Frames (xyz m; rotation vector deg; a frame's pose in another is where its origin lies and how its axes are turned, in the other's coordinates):
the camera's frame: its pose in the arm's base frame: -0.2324 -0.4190 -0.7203 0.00 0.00 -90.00
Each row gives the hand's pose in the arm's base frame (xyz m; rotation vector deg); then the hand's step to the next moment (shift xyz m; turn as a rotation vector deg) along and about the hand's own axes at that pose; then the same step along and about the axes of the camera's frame.
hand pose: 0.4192 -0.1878 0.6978 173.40 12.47 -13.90
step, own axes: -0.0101 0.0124 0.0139 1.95 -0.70 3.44
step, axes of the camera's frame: 0.0151 -0.0101 -0.0109 -0.58 1.28 -3.76
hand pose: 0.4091 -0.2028 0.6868 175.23 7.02 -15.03
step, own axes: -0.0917 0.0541 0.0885 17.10 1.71 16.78
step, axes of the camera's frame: 0.0673 -0.1002 -0.0678 1.72 14.14 -19.34
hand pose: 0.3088 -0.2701 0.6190 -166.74 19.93 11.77
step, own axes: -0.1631 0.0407 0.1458 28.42 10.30 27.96
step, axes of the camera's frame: -0.0284 -0.1835 -0.1226 9.94 21.66 -33.58
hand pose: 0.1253 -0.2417 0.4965 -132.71 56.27 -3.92
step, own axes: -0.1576 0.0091 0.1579 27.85 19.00 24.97
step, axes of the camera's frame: -0.1821 -0.0765 -0.1041 15.76 14.91 -35.91
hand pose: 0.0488 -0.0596 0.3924 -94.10 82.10 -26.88
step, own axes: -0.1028 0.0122 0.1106 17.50 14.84 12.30
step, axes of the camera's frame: -0.1365 0.0496 -0.0430 10.99 5.07 -23.05
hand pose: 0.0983 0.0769 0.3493 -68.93 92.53 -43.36
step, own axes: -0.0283 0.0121 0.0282 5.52 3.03 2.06
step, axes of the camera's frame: -0.0323 0.0238 -0.0115 4.11 0.49 -5.17
